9 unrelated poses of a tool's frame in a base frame.
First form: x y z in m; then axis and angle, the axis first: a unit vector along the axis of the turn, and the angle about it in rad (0 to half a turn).
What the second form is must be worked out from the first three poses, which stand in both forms.
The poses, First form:
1: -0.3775, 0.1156, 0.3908, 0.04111, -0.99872, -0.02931, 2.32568
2: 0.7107, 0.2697, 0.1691, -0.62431, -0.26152, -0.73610, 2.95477
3: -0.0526, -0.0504, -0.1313, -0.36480, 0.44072, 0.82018, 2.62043
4: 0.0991, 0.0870, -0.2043, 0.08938, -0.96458, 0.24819, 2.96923
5: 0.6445, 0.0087, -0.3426, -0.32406, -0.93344, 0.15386, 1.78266
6: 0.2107, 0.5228, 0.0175, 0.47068, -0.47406, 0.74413, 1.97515
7: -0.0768, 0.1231, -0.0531, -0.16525, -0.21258, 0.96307, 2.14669
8: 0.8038, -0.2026, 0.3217, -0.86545, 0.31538, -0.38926, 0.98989
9: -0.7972, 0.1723, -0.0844, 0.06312, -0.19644, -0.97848, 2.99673
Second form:
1: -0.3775, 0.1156, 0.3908, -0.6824, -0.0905, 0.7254, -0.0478, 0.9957, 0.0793
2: 0.7107, 0.2697, 0.1691, -0.2099, 0.1870, 0.9597, 0.4604, -0.8470, 0.2657
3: -0.0526, -0.0504, -0.1313, -0.6188, 0.1082, -0.7781, -0.7086, -0.5046, 0.4933
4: 0.0991, 0.0870, -0.2043, -0.9693, -0.1286, 0.2095, -0.2137, 0.8619, -0.4599
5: 0.6445, 0.0087, -0.3426, -0.0832, 0.5165, 0.8522, 0.2157, 0.8443, -0.4906
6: 0.2107, 0.5228, 0.0175, -0.0847, 0.3732, 0.9239, -0.9950, -0.0803, -0.0588
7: -0.0768, 0.1231, -0.0531, -0.5024, 0.8620, -0.0675, -0.7535, -0.4748, -0.4548
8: 0.8038, -0.2026, 0.3217, 0.8867, -0.4486, -0.1116, 0.2023, 0.5937, -0.7789
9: -0.7972, 0.1723, -0.0844, -0.9816, -0.1659, -0.0945, 0.1166, -0.9128, 0.3915
